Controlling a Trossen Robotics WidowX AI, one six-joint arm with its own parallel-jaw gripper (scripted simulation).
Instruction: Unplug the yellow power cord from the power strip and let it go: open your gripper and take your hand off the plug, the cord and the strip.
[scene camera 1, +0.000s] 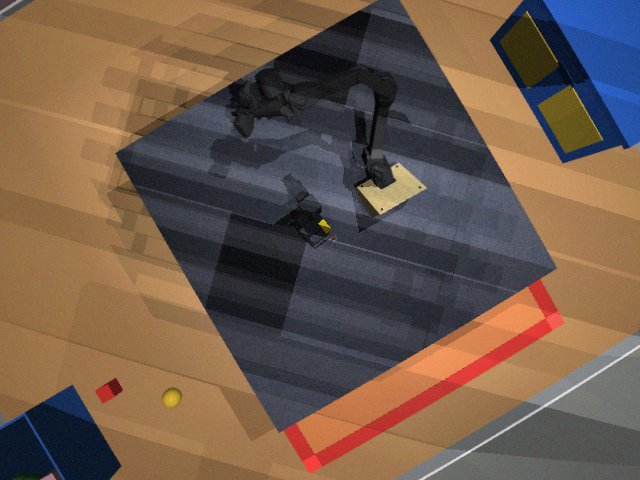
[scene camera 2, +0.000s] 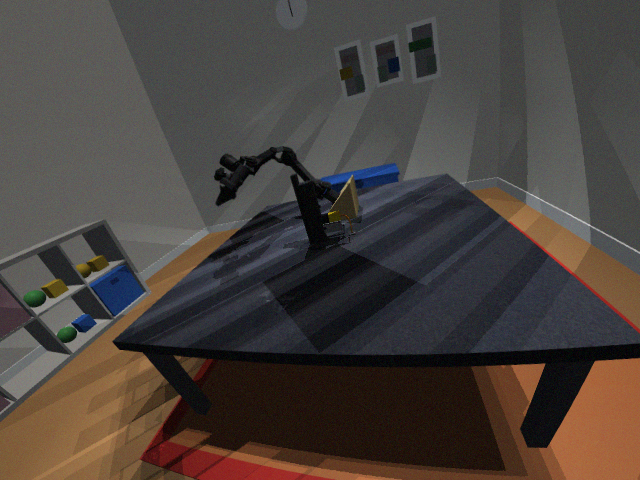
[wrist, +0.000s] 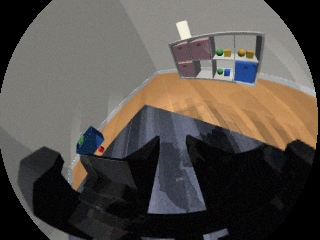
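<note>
My gripper (scene camera 1: 233, 109) visible. Gripper (wrist: 172, 138) likewise.
</note>
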